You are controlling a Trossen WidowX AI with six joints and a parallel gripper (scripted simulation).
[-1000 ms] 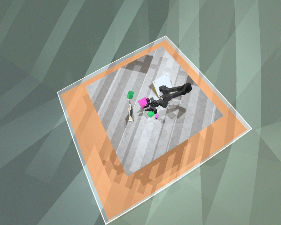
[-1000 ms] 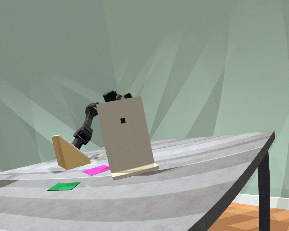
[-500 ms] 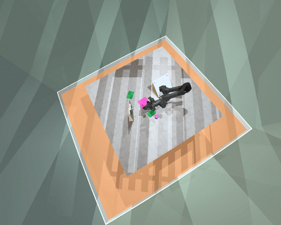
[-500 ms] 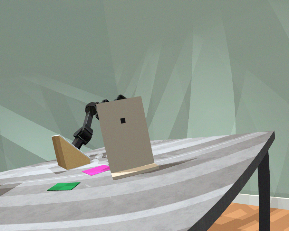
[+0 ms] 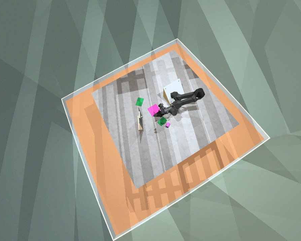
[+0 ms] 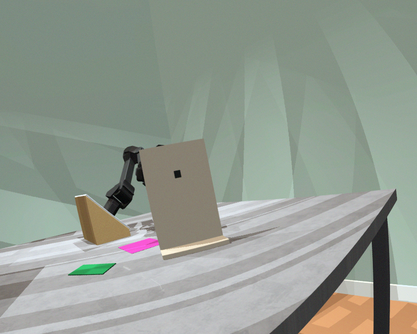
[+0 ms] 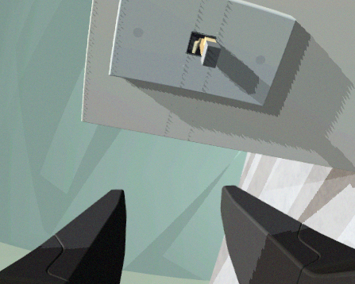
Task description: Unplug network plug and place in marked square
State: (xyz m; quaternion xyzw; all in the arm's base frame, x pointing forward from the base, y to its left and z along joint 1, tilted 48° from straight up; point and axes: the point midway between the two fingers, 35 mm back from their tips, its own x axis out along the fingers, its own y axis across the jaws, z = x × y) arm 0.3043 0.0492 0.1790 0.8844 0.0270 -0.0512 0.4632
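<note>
The tan network plug lies 110 mm ahead of my gripper tip, 60 mm to the right of it and 10 mm below it. From my gripper tip the other things lie so: magenta square 210 mm below, 140 mm to the right, 60 mm behind; then beige panel 130 mm ahead, 90 mm below, 60 mm to the right.
</note>
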